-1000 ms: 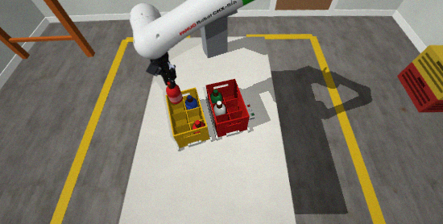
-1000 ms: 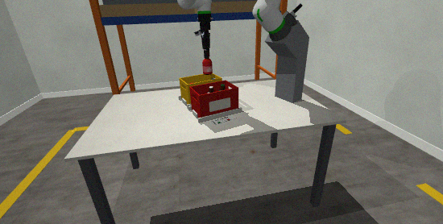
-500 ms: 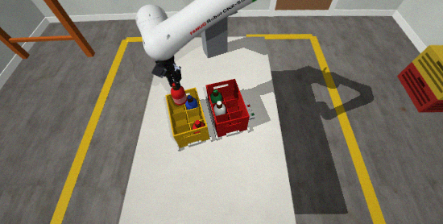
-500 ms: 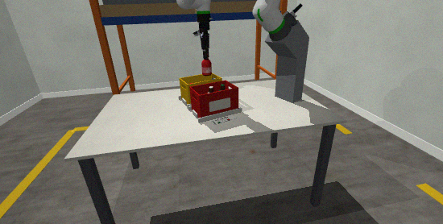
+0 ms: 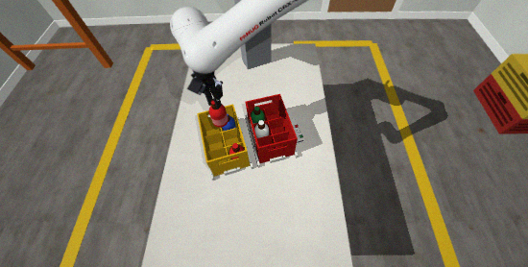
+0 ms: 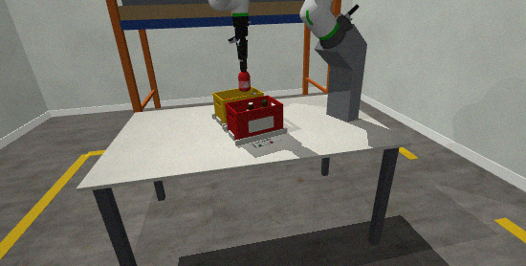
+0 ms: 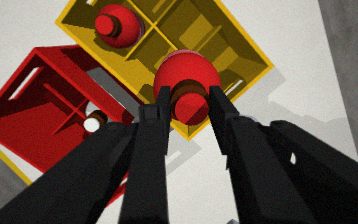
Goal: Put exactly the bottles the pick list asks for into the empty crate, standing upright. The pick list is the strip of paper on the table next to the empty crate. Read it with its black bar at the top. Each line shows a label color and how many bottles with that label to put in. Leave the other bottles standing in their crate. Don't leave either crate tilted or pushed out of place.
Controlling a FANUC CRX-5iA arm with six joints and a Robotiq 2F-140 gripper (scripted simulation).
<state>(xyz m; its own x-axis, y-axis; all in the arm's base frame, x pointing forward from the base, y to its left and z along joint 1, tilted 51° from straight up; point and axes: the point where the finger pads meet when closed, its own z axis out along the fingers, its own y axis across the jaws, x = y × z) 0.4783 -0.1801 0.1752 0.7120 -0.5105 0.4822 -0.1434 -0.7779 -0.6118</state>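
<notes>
The red-labelled bottle lies 80 mm below my hand. Round my hand: green-label bottle 260 mm below, 140 mm to the left, 130 mm behind; then blue-labelled bottle 260 mm below, 50 mm behind; then yellow crate 270 mm below, 40 mm ahead, 20 mm to the left.
</notes>
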